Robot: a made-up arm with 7 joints.
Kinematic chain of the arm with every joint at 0, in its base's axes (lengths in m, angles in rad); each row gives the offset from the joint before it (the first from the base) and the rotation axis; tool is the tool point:
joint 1: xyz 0 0 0.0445 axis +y
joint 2: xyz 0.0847 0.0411 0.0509 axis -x
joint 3: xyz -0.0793 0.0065 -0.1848 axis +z
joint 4: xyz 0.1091 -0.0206 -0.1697 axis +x
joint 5: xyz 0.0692 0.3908 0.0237 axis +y
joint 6: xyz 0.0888 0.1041 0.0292 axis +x
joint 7: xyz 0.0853 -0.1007 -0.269 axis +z
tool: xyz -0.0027 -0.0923 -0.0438
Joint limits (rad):
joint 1: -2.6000..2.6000
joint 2: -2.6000..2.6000
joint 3: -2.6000..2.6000
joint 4: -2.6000..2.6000
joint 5: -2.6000..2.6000
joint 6: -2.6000..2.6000
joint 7: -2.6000..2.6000
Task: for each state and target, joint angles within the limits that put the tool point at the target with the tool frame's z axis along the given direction. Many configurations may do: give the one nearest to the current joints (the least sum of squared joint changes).
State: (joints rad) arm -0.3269 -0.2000 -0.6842 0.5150 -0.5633 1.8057 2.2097
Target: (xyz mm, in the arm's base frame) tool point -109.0 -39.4 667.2 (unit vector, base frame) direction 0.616 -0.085 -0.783
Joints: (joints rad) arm -0.8550 -0.5243 -0.4941 0.8749 -0.9934 1.6940 2.4315
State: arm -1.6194 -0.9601 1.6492 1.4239 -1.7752 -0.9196 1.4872
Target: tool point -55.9 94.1 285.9 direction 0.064 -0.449 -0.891
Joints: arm -1.4766 -1.0552 1.2813 1.1018 -2.2964 -0.6690 1.3303
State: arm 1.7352 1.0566 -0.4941 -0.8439 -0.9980 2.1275 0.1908
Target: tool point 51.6 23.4 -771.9 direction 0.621 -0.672 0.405
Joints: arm 1.2131 1.2854 -1.0968 -0.0358 -0.9968 2.5820 0.1798
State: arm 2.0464 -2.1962 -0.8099 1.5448 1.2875 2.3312 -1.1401
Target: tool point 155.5 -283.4 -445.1 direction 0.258 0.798 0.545
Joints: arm 1.1622 -2.0871 -0.9803 1.0275 0.8571 1.8683 -1.1114
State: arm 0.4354 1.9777 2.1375 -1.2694 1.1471 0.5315 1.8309
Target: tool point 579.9 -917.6 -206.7 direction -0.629 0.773 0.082
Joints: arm 0.8252 2.0577 1.7842 -2.0521 1.3934 1.4683 1.7121
